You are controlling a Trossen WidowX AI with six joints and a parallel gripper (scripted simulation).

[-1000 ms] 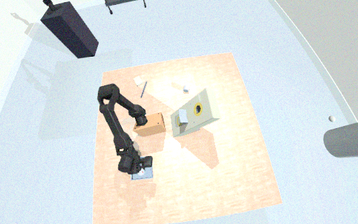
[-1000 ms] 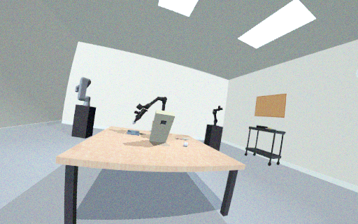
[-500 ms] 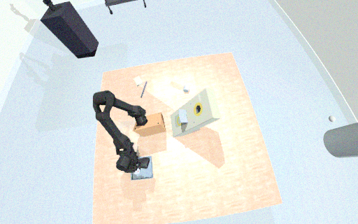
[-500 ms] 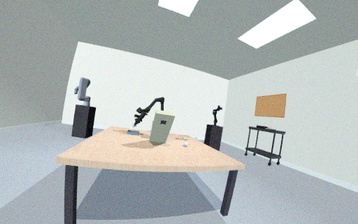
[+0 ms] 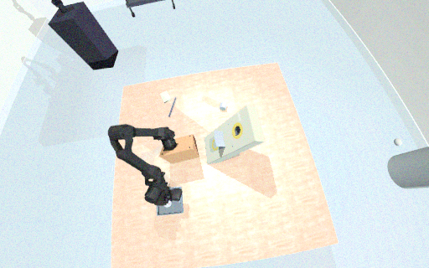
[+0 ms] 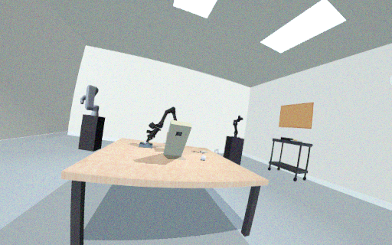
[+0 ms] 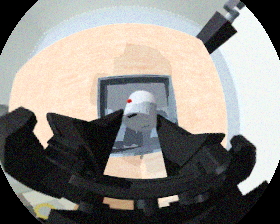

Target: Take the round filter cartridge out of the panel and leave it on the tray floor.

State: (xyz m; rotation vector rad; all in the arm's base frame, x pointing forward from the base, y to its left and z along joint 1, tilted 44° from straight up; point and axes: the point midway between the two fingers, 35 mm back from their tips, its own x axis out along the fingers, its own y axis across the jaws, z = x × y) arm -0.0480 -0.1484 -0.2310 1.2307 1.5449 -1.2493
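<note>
Right now the round filter cartridge is right at my gripper tip. From my gripper tip the other things lie so: service panel 370 mm ahead, 320 mm to the left, 130 mm above; blue tray 50 mm below.
</note>
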